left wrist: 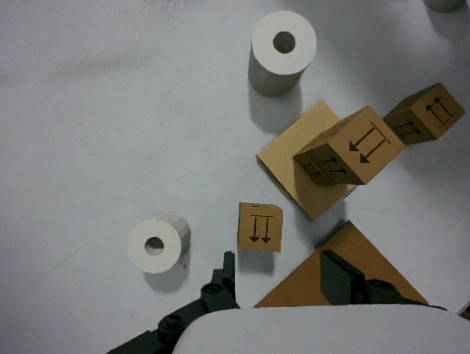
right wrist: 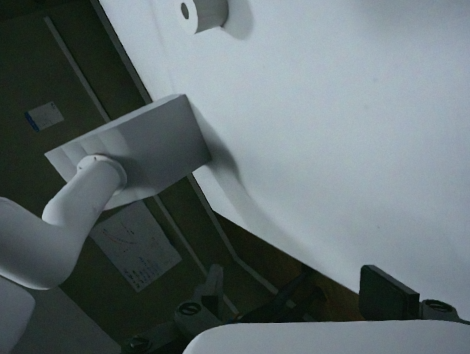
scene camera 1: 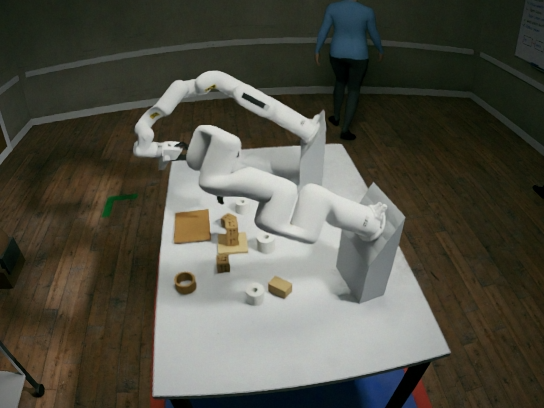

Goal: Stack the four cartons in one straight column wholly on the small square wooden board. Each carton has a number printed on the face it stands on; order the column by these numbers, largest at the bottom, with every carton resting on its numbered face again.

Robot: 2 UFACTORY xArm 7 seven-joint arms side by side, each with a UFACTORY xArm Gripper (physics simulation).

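Places are measured from the left arm's base along level axes (x back, y down, z right), in metres.
Pixels of known places: left gripper, between the fingertips: (left wrist: 277, 270) (scene camera 1: 226, 199); right gripper, between the fingertips: (right wrist: 291, 288); left arm's base, origin of its link: (scene camera 1: 371, 223); right arm's base, origin of its link: (right wrist: 102, 175) (scene camera 1: 312, 133).
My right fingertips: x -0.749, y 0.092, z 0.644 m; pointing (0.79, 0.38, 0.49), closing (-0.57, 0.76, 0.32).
Observation:
For each thing: its top centre in the pictures, then the offset to it from my right fingertips. "spot": a spot on its surface instead.
- small square wooden board, centre of its top: (left wrist: 318, 159) (scene camera 1: 232, 242) dx +0.244, dy +0.182, dz -0.434 m
- larger brown square, a spot on its surface: (left wrist: 300, 292) spot: dx +0.103, dy +0.184, dz -0.314 m
- brown ring, centre of its top: (scene camera 1: 184, 278) dx +0.086, dy +0.151, dz -0.684 m
- tan block, centre of its top: (scene camera 1: 280, 283) dx +0.443, dy +0.151, dz -0.691 m
The small square wooden board (scene camera 1: 241, 248) (left wrist: 285, 145) bears a straight column of two cartons (scene camera 1: 232, 232) (left wrist: 367, 145), standing toward one side of it. A third carton (scene camera 1: 223, 263) (left wrist: 260, 229) sits on the table, below the board in the scene view. A fourth carton (scene camera 1: 228, 218) (left wrist: 425, 115) stands above the board there, partly behind the column. Arrows show on the cartons' visible faces; the numbered undersides are hidden. My left gripper (left wrist: 277, 270) is open and empty, raised above the table; the arm mostly covers it in the scene view. My right gripper (scene camera 1: 183, 150) (right wrist: 291, 288) is open and empty, held high.
White rolls (scene camera 1: 266, 244) (scene camera 1: 255, 294) (scene camera 1: 241, 206) stand right of the cartons in the scene view. A larger brown square (scene camera 1: 192, 226) (left wrist: 300, 292) lies left of the board. A brown ring (scene camera 1: 185, 288) and a tan block (scene camera 1: 280, 287) lie lower down.

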